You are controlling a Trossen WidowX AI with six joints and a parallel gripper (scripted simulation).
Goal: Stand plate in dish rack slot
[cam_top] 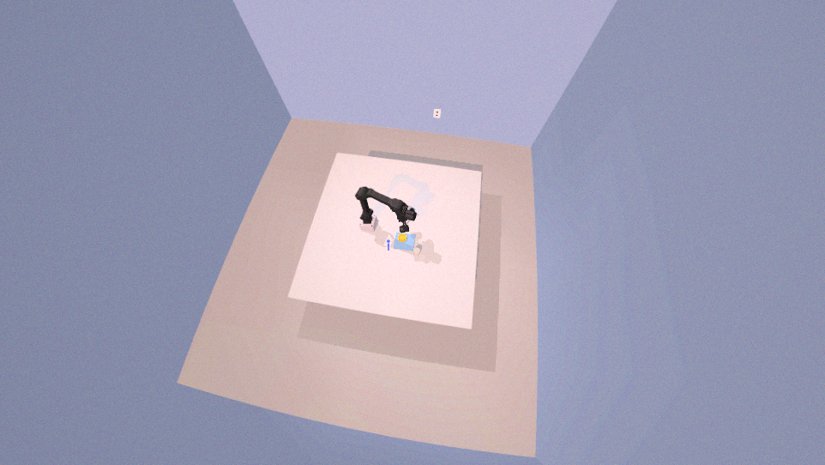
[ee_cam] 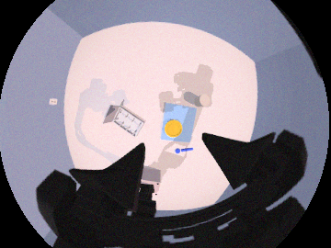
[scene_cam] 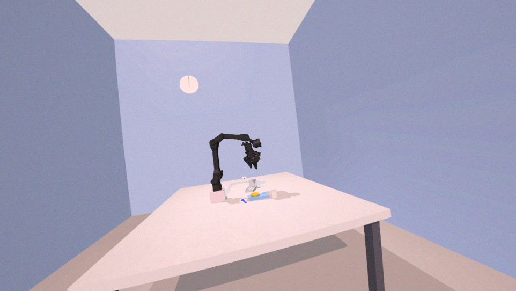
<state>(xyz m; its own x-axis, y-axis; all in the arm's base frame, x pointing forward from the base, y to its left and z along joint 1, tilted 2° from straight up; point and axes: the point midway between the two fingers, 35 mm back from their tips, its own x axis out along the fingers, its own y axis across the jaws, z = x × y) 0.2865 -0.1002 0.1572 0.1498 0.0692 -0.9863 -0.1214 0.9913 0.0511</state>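
My gripper tip is now 190 mm above the yellow plate, 30 mm to the left of it and 30 mm past it. The rest, counted from my gripper tip: white cup (180 mm below, 140 mm to the right, 80 mm ahead); then light blue mat (200 mm below, 50 mm to the right, 10 mm behind); then grey wire dish rack (180 mm below, 160 mm to the left, 10 mm ahead).
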